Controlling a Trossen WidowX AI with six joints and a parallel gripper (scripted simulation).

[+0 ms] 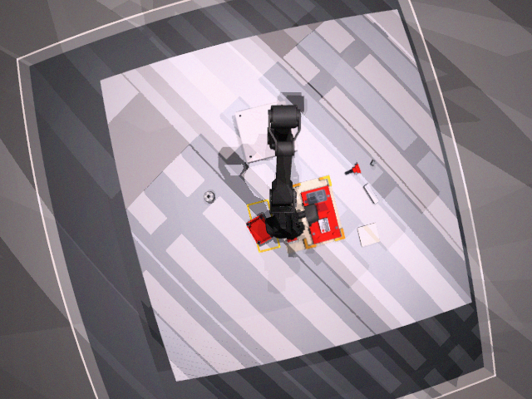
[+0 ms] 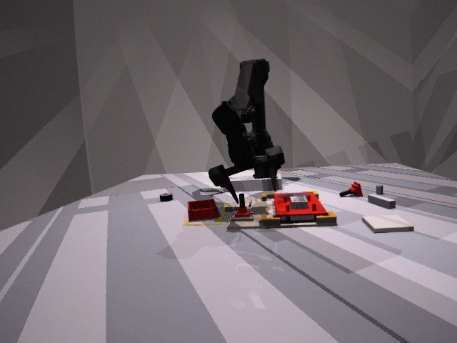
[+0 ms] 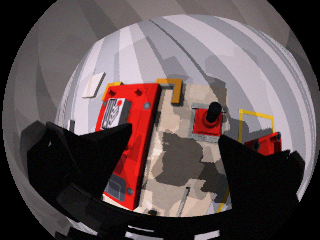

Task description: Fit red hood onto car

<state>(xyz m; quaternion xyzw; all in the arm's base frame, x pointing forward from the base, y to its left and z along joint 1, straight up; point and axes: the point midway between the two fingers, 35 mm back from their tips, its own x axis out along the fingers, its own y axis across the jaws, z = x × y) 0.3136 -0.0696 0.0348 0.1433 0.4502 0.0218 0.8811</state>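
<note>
Right now the red hood is 5 cm behind my gripper tip, 13 cm to the right of it and 4 cm below it. From my gripper tip the other things lie so: tan tile: 14 cm ahead, 24 cm to the left, 4 cm below.
</note>
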